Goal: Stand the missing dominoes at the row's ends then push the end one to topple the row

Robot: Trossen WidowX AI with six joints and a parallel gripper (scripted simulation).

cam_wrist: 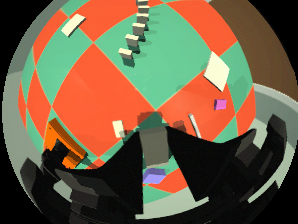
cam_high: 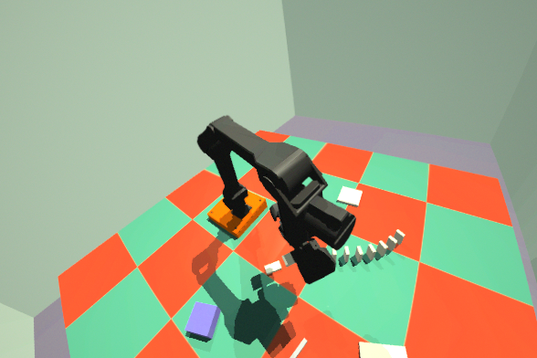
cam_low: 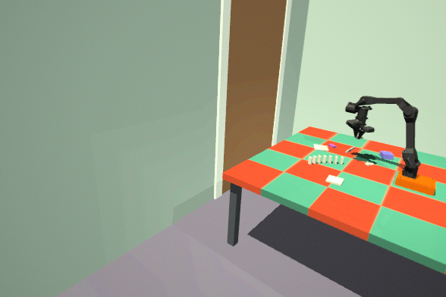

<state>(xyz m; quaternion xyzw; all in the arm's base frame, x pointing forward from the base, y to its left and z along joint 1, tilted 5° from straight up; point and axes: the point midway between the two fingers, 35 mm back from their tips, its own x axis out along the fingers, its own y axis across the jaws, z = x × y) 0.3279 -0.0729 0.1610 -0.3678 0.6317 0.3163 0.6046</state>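
The small purple piece lies 190 mm ahead of my gripper tip, 170 mm to the right of it and 150 mm below it. Also, from my gripper tip: thin stick 190 mm to the right, 150 mm below, 60 mm ahead; then purple block 240 mm to the right, 160 mm behind, 140 mm below; then white card 380 mm to the left, 150 mm below, 10 mm behind.
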